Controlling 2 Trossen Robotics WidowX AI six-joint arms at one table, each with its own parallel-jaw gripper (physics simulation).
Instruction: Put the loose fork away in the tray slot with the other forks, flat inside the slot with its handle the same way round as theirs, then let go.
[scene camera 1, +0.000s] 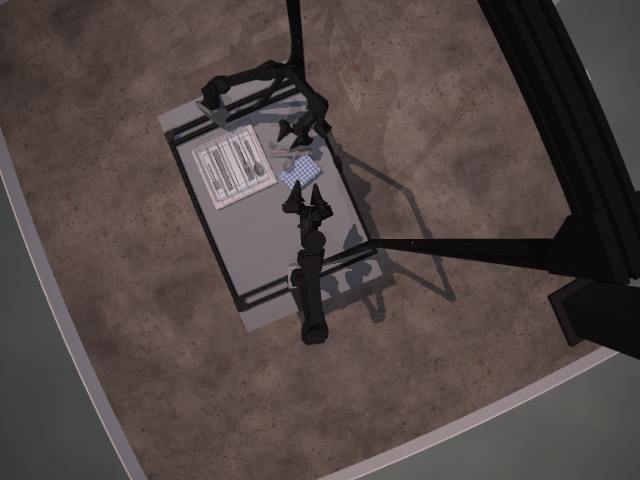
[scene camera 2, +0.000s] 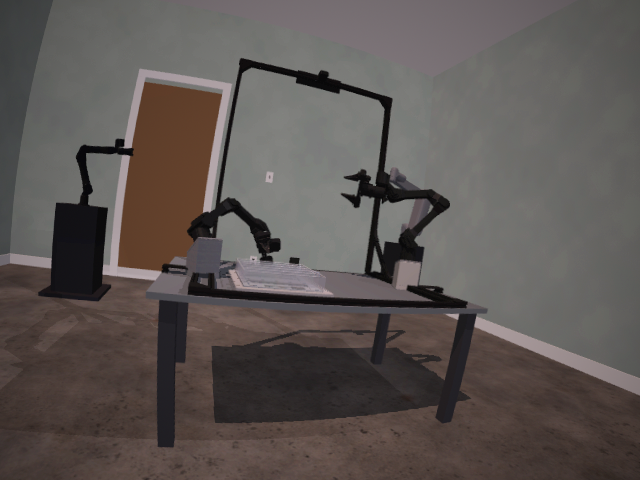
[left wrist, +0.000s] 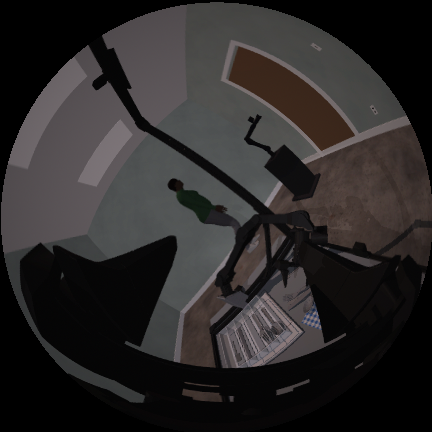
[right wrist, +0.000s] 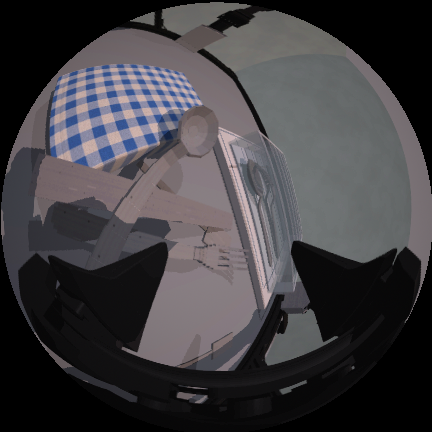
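Observation:
The loose fork (right wrist: 205, 254) lies on the table; in the right wrist view its tines point toward the tray (right wrist: 243, 220) (scene camera 1: 248, 195) (left wrist: 286, 314) and its handle runs left, partly covered by a spoon handle. The clear-walled tray holds cutlery in long slots; forks (scene camera 1: 248, 168) lie in a slot beside spoons, heads at the lower end in scene camera 1. My right gripper (scene camera 1: 287, 142) (right wrist: 231, 249) is open and empty, low above the table near the loose fork, tilted. My left gripper (scene camera 1: 306, 183) (scene camera 2: 343, 186) is open and empty, high above the table.
A loose spoon (right wrist: 198, 131) (scene camera 1: 289, 163) and a loose knife (right wrist: 185, 205) lie close to the fork. The spoon's bowl is beside a folded blue checked cloth (right wrist: 115, 110) (scene camera 1: 306, 170) (left wrist: 311, 317). A black frame (scene camera 2: 320, 300) runs along the table edges.

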